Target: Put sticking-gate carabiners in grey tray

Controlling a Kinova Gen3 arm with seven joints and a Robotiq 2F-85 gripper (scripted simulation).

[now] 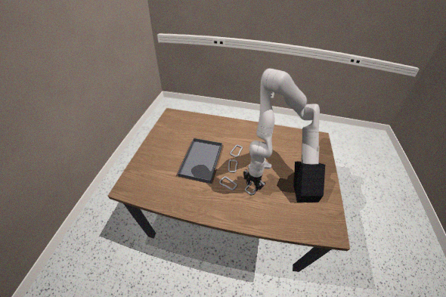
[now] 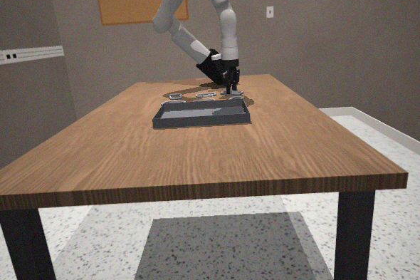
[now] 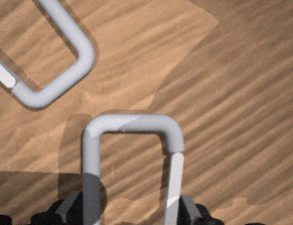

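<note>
Now: hand 30 mm past the carabiner gate, 10 mm to the left of it and 10 mm above it. The rest, counted from my hand: grey tray 340 mm ahead, 110 mm to the right, 10 mm below.
</note>
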